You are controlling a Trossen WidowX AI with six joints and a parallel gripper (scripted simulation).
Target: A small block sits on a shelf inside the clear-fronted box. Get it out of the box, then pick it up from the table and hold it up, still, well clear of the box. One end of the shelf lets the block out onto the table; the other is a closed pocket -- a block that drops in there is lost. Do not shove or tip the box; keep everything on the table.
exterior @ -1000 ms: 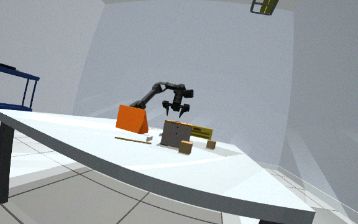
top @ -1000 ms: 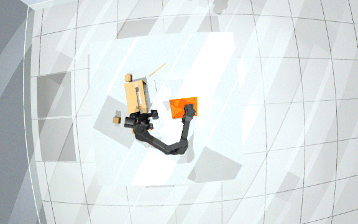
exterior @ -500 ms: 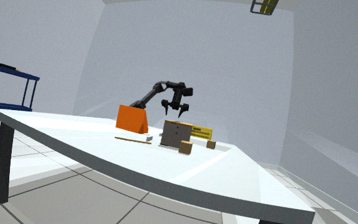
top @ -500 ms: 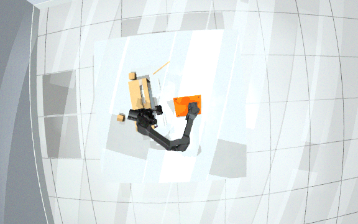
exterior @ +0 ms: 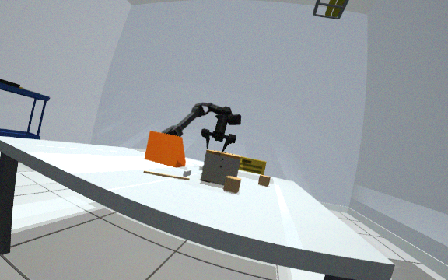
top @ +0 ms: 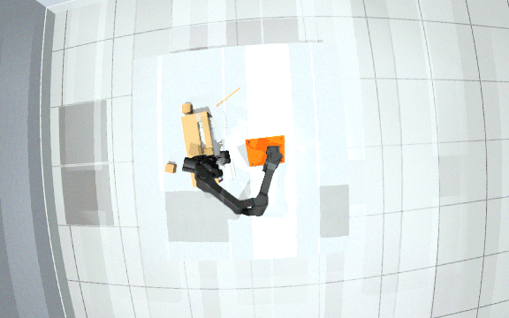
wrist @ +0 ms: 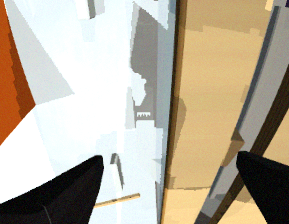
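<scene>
My gripper tip is now 5 cm short of the cube, 2 cm to the left of it and 4 cm above it. The rest, counted from my gripper tip: thin stick: 8 cm behind, 33 cm to the right, 13 cm below; then long tan-topped box: 4 cm ahead, 4 cm to the right, 7 cm below.
</scene>
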